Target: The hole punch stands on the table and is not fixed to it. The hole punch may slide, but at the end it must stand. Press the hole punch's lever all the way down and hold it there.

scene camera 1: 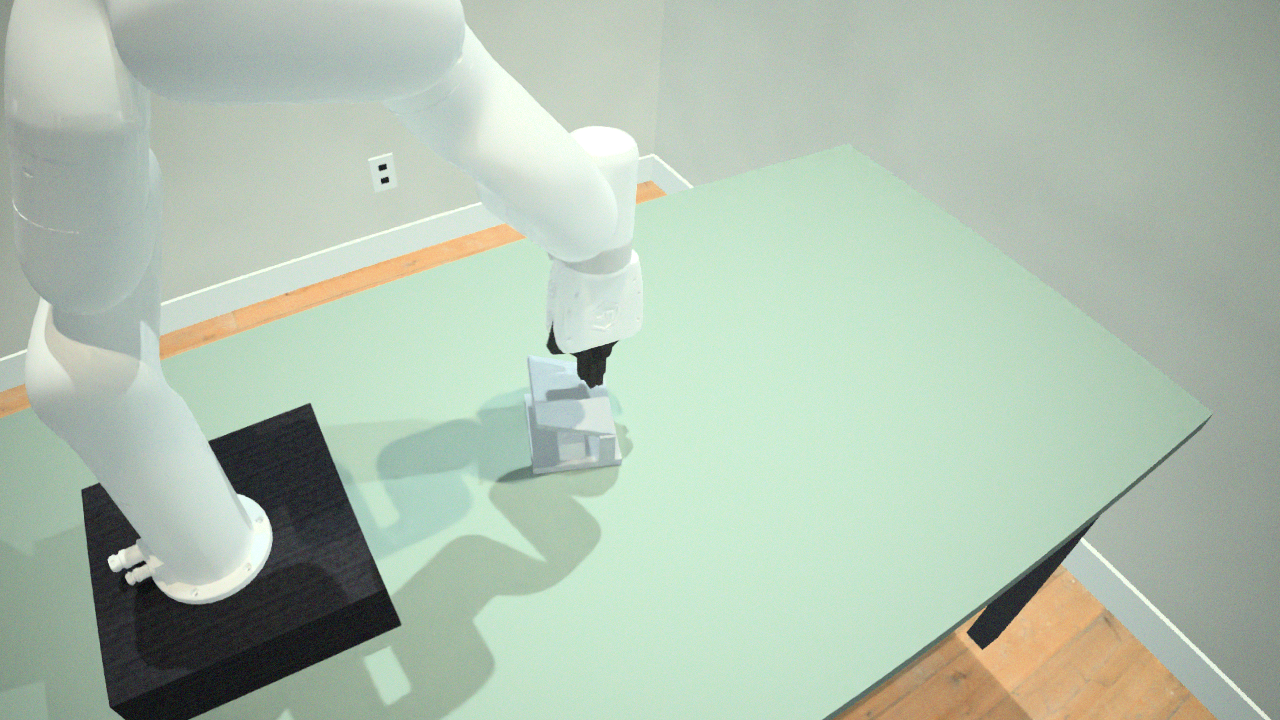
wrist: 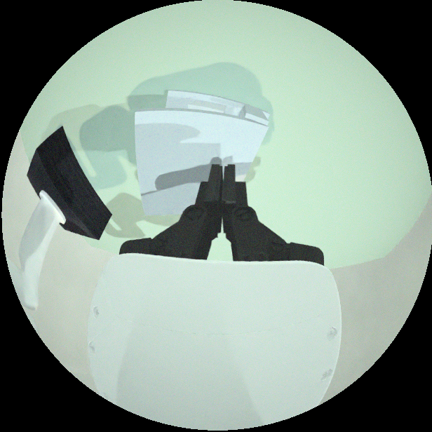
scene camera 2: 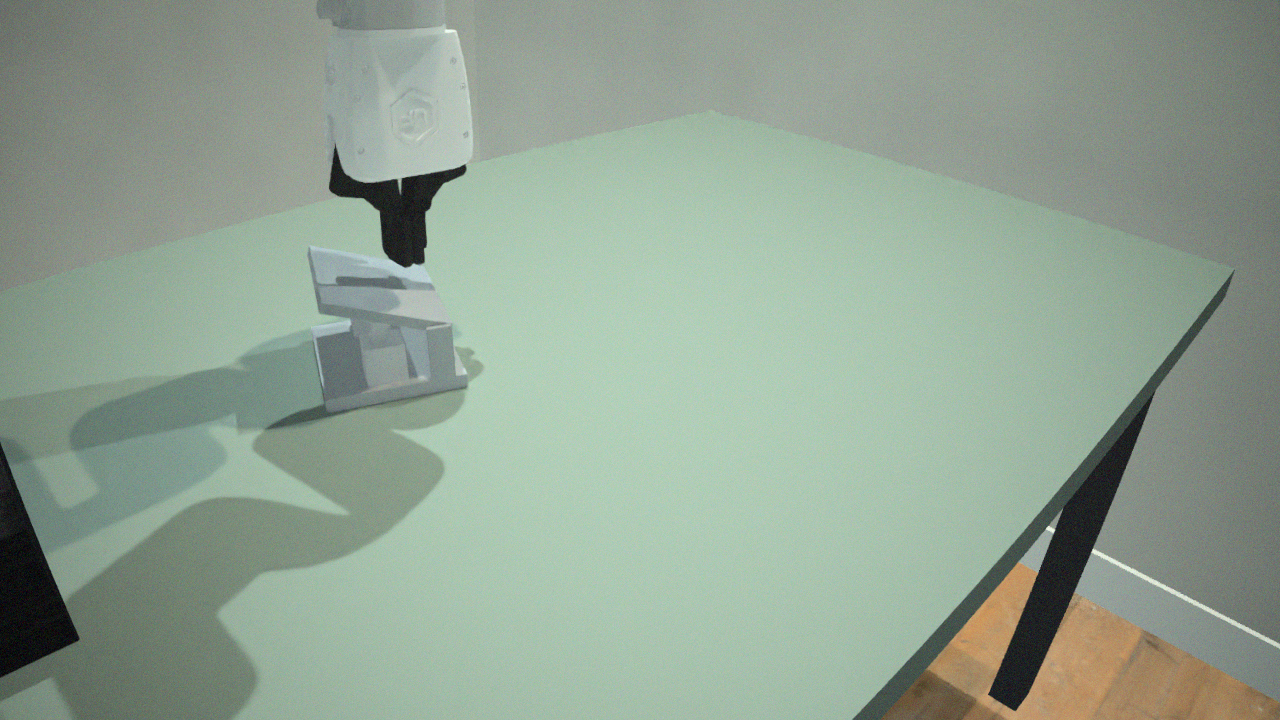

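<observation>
The light grey-blue hole punch stands upright on the green table. Its wide lever is up and slanted, with a clear gap between its raised far end and the base in scene camera 2. My gripper is shut and empty, pointing down. Its fingertips are at the lever's top face near the raised far edge, toward the right corner. They look very close to it or touching; the contact itself is too small to tell.
The arm's black base block stands on the table left of the hole punch. The arm's shadow falls across the table and the lever. Grey walls and a wall socket are behind the table.
</observation>
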